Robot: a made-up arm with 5 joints.
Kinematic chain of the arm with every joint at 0, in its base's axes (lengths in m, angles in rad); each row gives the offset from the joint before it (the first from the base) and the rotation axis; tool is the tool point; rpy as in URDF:
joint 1: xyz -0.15 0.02 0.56 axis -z
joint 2: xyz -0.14 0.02 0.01 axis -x
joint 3: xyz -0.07 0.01 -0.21 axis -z
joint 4: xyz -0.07 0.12 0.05 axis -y
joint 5: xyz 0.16 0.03 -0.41 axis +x
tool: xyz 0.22 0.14 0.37 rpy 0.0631 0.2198 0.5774
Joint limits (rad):
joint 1: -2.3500..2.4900
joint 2: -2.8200..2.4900
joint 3: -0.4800..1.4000
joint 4: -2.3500..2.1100
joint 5: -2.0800..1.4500
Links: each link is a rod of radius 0.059 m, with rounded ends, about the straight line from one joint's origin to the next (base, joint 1, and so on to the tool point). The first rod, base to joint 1, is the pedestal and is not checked.
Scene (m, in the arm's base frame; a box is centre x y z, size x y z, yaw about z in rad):
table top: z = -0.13
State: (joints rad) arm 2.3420 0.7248 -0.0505 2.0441 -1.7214
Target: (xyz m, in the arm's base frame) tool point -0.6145 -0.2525 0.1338
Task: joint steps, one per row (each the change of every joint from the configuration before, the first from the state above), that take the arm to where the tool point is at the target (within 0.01 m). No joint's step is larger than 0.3 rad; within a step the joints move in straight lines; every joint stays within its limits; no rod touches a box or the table.
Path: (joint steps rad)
1: 0.0370 0.1314 0.0303 -0.2625 -0.0690
2: 0.0370 0.1314 0.0303 -0.2626 -0.0690
3: 0.0370 0.1314 0.0303 -0.2625 -0.0691
4: 0.0370 0.1314 0.0303 -0.2625 -0.0690

